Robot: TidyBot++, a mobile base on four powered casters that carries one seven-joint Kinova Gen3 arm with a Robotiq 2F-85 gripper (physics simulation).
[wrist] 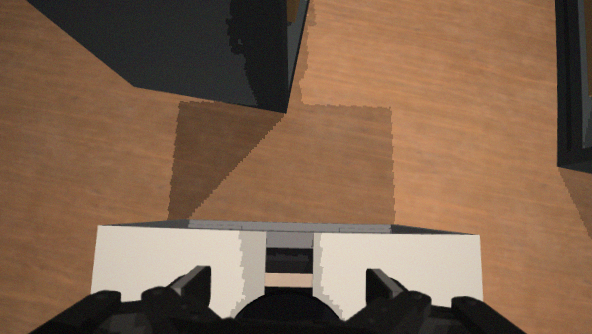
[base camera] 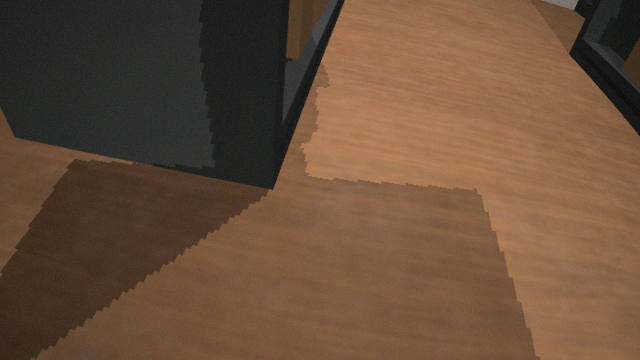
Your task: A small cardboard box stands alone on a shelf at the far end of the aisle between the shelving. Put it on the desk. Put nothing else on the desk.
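Frame: origin at the arm's base, x ahead, y left, z up, level; centimetres.
Seen in the pictures: gripper, between the fingertips: [wrist: 288, 285].
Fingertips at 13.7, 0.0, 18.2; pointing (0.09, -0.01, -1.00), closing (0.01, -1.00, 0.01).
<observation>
Offsets run from my fingertips to a thing's top centre, as dx, dy, dz. "spot": to the spot under its first point. Level surfaces: height alone.
My gripper [wrist: 288, 285] is open in the wrist view, with its two fingertips wide apart and nothing held between them. It points down over the robot's own white base [wrist: 165, 255], whose top shows behind and around the fingers. The small cardboard box at the far end of the aisle and the desk do not show in either view. The gripper does not show in the base camera view.
The dark end panel of the left shelving @[spot: +34.5, +22.3, -43.7] [base camera: 115, 75] [wrist: 190, 55] stands close ahead on the left, with part of a cardboard box @[spot: +54.9, +0.4, -44.8] [base camera: 300, 30] on its low shelf. The right shelving [base camera: 605, 77] [wrist: 567, 100] stands across the wooden aisle floor @[dz -57.8] [base camera: 425, 125] [wrist: 450, 150].
</observation>
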